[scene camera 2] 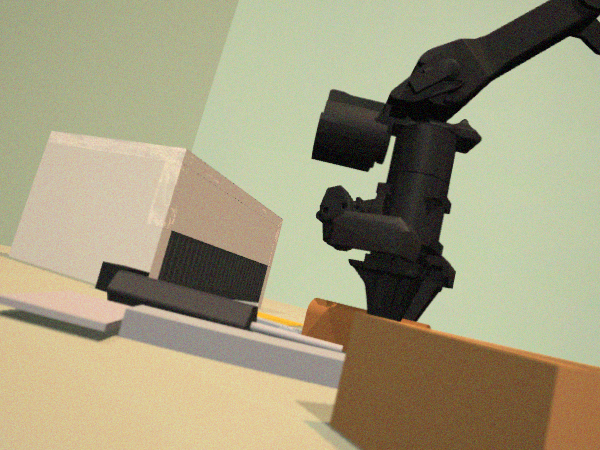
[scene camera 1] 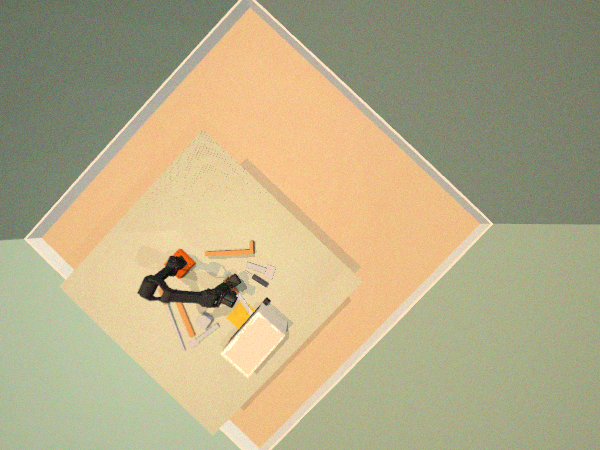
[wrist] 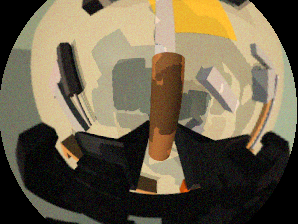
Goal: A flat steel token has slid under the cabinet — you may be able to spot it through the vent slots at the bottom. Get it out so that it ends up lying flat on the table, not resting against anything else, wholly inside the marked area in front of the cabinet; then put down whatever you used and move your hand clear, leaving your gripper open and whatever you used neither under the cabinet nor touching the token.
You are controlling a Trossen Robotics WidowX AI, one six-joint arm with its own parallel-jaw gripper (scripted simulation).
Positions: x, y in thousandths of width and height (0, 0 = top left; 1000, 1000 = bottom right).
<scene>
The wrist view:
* gripper: 542, 556
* dark screwdriver: 243, 386
</scene>
